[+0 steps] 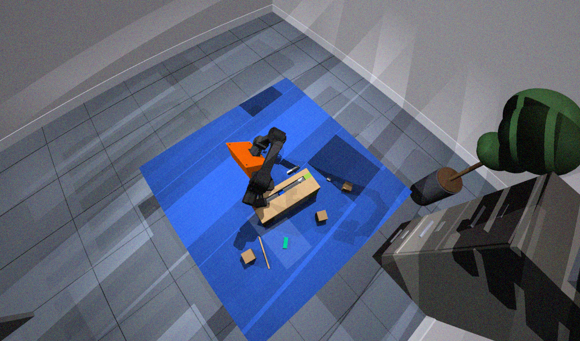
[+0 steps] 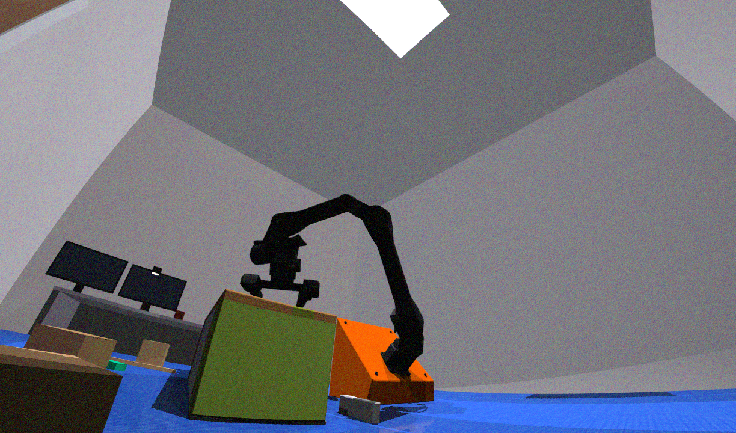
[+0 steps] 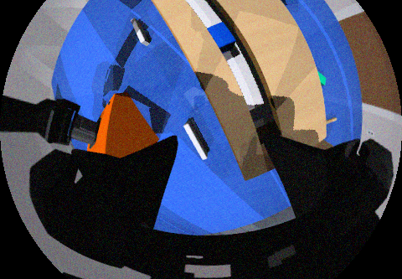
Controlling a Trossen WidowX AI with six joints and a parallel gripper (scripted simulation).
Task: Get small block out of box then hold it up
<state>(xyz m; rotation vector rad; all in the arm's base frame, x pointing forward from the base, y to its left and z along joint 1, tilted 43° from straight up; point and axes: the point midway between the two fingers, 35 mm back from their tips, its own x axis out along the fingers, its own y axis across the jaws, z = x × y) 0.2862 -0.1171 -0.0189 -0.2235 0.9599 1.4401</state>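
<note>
Right now the blue block is 50 mm ahead of my gripper tip, 100 mm to the left of it and 60 mm below it. Round my gripper tip: thin stick (270 mm ahead, 150 mm to the right, 140 mm below); tan box (30 mm ahead, 110 mm to the left, 90 mm below); green piece (290 mm ahead, 20 mm to the right, 140 mm below).
</note>
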